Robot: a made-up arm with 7 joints.
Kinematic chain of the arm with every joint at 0, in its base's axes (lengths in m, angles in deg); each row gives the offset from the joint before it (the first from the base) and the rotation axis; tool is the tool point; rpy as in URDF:
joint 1: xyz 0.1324 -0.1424 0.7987 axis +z
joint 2: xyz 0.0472 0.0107 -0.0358 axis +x
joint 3: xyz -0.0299 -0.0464 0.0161 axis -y
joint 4: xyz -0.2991 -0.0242 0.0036 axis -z
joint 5: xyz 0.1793 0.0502 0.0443 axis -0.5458 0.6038 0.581
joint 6: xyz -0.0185 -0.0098 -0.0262 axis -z
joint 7: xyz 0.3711 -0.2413 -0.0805 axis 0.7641 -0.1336 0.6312
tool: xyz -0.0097 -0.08 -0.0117 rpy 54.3 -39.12 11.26
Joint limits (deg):
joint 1: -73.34..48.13
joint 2: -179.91..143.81
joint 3: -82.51..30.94
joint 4: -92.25..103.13
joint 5: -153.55..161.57
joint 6: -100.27..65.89
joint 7: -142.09..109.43
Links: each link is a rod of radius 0.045 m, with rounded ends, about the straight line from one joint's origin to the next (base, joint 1, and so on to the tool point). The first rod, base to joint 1, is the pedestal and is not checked.
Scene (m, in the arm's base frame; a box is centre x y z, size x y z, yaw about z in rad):
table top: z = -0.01
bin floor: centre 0.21 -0.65 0 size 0.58 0.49 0.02 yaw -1.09
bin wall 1: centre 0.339 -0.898 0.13 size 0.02 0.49 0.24 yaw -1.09
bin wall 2: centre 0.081 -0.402 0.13 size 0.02 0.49 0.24 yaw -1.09
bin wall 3: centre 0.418 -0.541 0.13 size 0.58 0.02 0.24 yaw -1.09
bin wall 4: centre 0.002 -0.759 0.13 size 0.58 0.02 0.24 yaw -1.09
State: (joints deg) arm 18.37 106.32 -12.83 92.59 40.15 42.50 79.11
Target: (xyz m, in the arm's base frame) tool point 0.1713 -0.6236 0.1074
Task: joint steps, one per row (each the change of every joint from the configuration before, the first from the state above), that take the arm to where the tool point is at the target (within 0.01 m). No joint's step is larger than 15 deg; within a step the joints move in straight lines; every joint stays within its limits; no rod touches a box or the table.
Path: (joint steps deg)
1: -1.04 -7.31 -5.31 3.51 -10.31 5.17 8.09
2: -1.04 -7.32 -5.31 3.52 -10.32 5.16 8.08
3: -1.05 -7.31 -5.31 3.51 -10.31 5.17 8.09
4: -0.31 -6.41 -2.60 -13.37 4.23 -1.25 -1.87
5: -0.31 -6.40 -2.60 -13.38 4.23 -1.25 -1.86
6: -0.31 -6.41 -2.60 -13.37 4.23 -1.24 -1.87
7: -0.31 -6.41 -2.60 -13.38 4.23 -1.25 -1.86
8: -0.31 -6.40 -2.60 -13.37 4.24 -1.25 -1.87
9: -0.31 -6.41 -2.60 -13.38 4.23 -1.25 -1.87
10: 8.59 12.00 -0.12 11.78 4.43 -0.13 -3.46
11: 8.60 11.99 -0.11 11.77 4.43 -0.14 -3.45
12: 8.59 12.00 -0.12 11.77 4.44 -0.13 -3.46
13: 8.59 11.99 -0.11 11.78 4.43 -0.14 -3.46

